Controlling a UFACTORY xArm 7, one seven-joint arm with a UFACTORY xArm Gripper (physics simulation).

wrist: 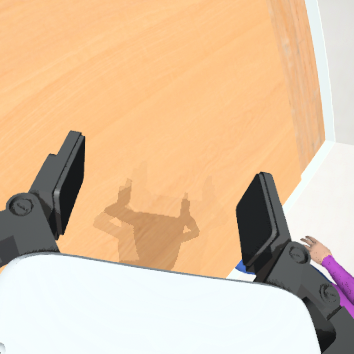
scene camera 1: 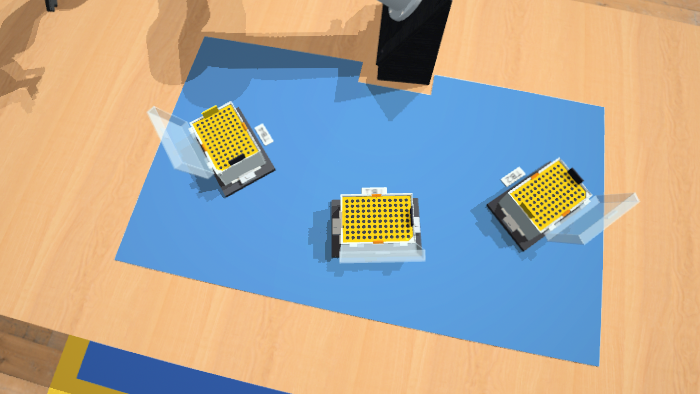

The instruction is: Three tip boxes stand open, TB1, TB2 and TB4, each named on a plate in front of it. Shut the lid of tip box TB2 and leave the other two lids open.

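Frame: origin at the arm's base, x right, y ahead, z up, level; metres.
Where they show: gripper, fingertip midpoint: (wrist: 167, 172) (scene camera 1: 20, 11).
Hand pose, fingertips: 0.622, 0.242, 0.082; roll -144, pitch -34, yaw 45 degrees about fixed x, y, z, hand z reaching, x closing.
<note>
Each offset is from my fingertips to the top centre of the thing, as dx, dy, dz. "spot": to the spot under its first point. Level surfaces: height alone.
Tip box TB2 {-0.919, +0.078, -0.144} (scene camera 1: 549, 196), with a yellow tip rack, stands at the right of the scene view behind its name plate {spot: -0.872, +0.031, -0.217} (scene camera 1: 513, 176). Its clear lid (scene camera 1: 611, 215) is open, tilted out to the right. Tip box TB4 {-0.344, +0.086, -0.144} (scene camera 1: 225, 137) stands at the left by its plate {spot: -0.393, +0.040, -0.217} (scene camera 1: 264, 134), its clear lid {spot: -0.284, +0.136, -0.107} (scene camera 1: 172, 142) open to the left. The middle tip box {-0.638, +0.179, -0.144} (scene camera 1: 377, 218) has its lid {spot: -0.656, +0.256, -0.074} (scene camera 1: 382, 254) open toward the bottom; its plate (scene camera 1: 374, 191) is partly hidden and unreadable. My gripper (wrist: 167, 172) is open and empty above the wooden table, away from the boxes. No box shows in the wrist view.
The boxes stand on a blue mat {dz -0.219} (scene camera 1: 350, 295) on the wooden table {dz -0.222} (scene camera 1: 400, 355) (wrist: 150, 75). A black base block (scene camera 1: 410, 50) stands at the top edge of the mat. A person's hand (wrist: 318, 250) with a purple sleeve shows beyond the table edge in the wrist view.
</note>
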